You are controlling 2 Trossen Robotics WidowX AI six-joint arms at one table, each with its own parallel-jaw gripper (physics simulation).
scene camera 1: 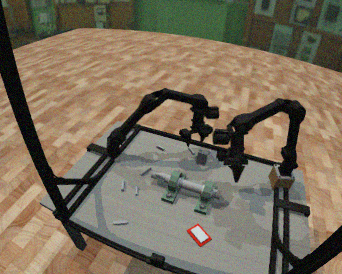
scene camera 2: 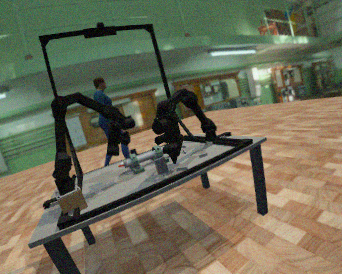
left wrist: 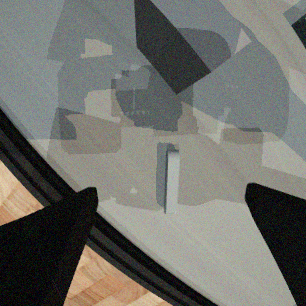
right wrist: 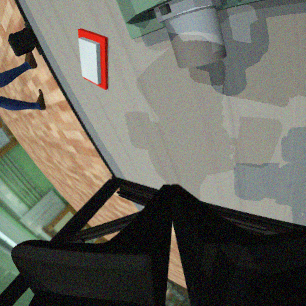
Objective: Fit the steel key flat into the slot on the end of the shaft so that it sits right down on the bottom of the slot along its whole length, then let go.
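Frame: origin at the left arm's base, x ahead, y left, z up, level; millimetres.
Seen in the pictures: left gripper, fingertip midpoint: [scene camera 1: 194,144] [scene camera 2: 176,159] [left wrist: 172,193]; right gripper, fingertip midpoint: [scene camera 1: 236,182] [right wrist: 170,191]; left arm's base at its link origin: [scene camera 1: 113,153] [scene camera 2: 212,139]; right arm's base at its link origin: [scene camera 1: 284,171] [scene camera 2: 67,190].
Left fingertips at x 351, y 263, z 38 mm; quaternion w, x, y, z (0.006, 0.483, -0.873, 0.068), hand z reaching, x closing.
Offsets run from my left fingertips to a thing's middle.
Several small steel keys lie loose on the table. One key @[dz -51, dx -14, dy +1 mm] [scene camera 1: 191,150] [left wrist: 172,182] lies near the far edge, below and between the fingertips of my left gripper [scene camera 1: 195,143] [scene camera 2: 173,161] [left wrist: 172,193], which is open and empty above it. The shaft @[dz -8, dx +81, dy -276 mm] [scene camera 1: 189,185] [scene camera 2: 145,156] [right wrist: 192,32] lies across two green supports [scene camera 1: 174,184] [right wrist: 142,19]. Its slotted end is at the left in scene camera 1; the slot is too small there to make out clearly. My right gripper [scene camera 1: 237,179] [scene camera 2: 114,152] [right wrist: 170,191] is shut and empty, raised beyond the shaft's other end.
A grey block @[dz -20, dx +70, dy -53 mm] [scene camera 1: 202,158] [scene camera 2: 161,167] [left wrist: 172,55] stands close to the left gripper. Other keys @[dz -50, dx -141, dy -268 mm] [scene camera 1: 146,171] @[dz -50, dx -181, dy -404 mm] [scene camera 1: 123,185] @[dz -53, dx -68, dy -575 mm] [scene camera 1: 120,223] lie toward the left. A red-edged white piece @[dz -51, dx +237, dy -457 mm] [scene camera 1: 199,234] [right wrist: 90,60] lies near the front. A cardboard-coloured box [scene camera 1: 281,178] [scene camera 2: 72,201] is by the right arm's base.
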